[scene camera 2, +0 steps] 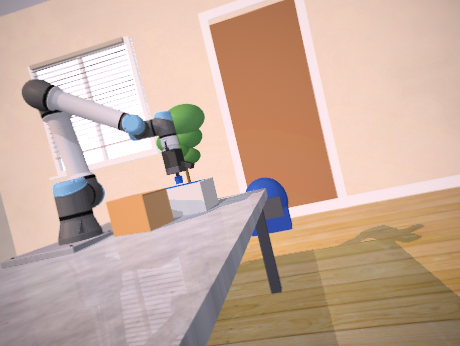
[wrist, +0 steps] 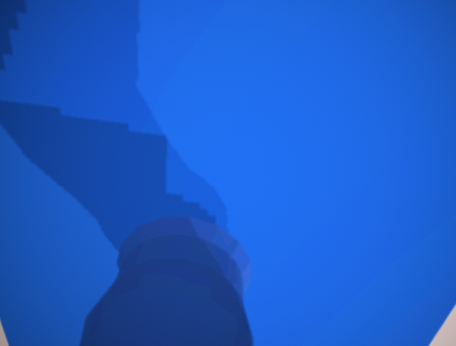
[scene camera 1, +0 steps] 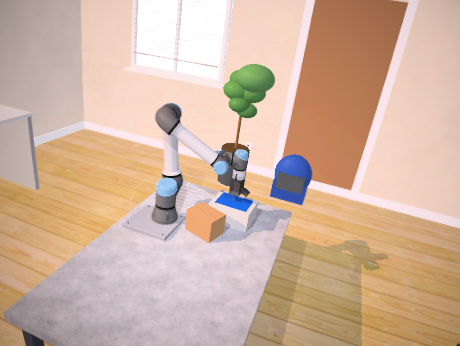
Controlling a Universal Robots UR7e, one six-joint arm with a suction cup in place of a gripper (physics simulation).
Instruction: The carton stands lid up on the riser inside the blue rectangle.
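Where they show: end effector, tool point: [scene camera 2: 179, 183] [wrist: 184, 272] [scene camera 1: 234, 199]; arm's base, origin of the base link: [scene camera 2: 81, 238] [scene camera 1: 164, 217].
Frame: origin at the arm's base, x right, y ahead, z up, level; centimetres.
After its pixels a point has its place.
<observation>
The orange carton [scene camera 1: 205, 221] {y 27.1, x 8.8, z 10.6 cm} [scene camera 2: 140, 212] {y 28.6, x 9.5, z 5.6 cm} stands on the table beside the riser, apart from the suction cup. A thin line runs across its top in scene camera 1; whether that side is the lid I cannot tell. The white riser [scene camera 1: 243, 218] {y 45.1, x -8.3, z 7.5 cm} [scene camera 2: 202, 196] {y 47.5, x -8.0, z 4.6 cm} stands just behind and to the right of it. The blue rectangle [scene camera 1: 233, 202] {y 36.3, x -18.1, z 10.6 cm} [wrist: 310, 150] {y 39.7, x -17.3, z 10.6 cm} lies on the riser's top, with no carton on it. My gripper [scene camera 1: 237, 196] {y 36.5, x -20.5, z 11.4 cm} [scene camera 2: 178, 180] [wrist: 182, 265] is low over the blue rectangle, its cup at or very near the surface. It is shut, with no carton on it.
The robot's base plate [scene camera 1: 145, 226] {y -5.4, x 13.5, z 0.5 cm} [scene camera 2: 45, 254] {y -1.5, x 18.2, z 0.1 cm} is on the table [scene camera 1: 150, 285] {y 15.9, x 51.2, z -1.5 cm} [scene camera 2: 90, 300] {y 40.6, x 66.6, z -1.5 cm}, left of the carton. The table's far right corner lies beyond the riser. A potted tree [scene camera 1: 250, 82] and a blue rounded object [scene camera 1: 292, 172] [scene camera 2: 270, 187] stand beyond the table.
</observation>
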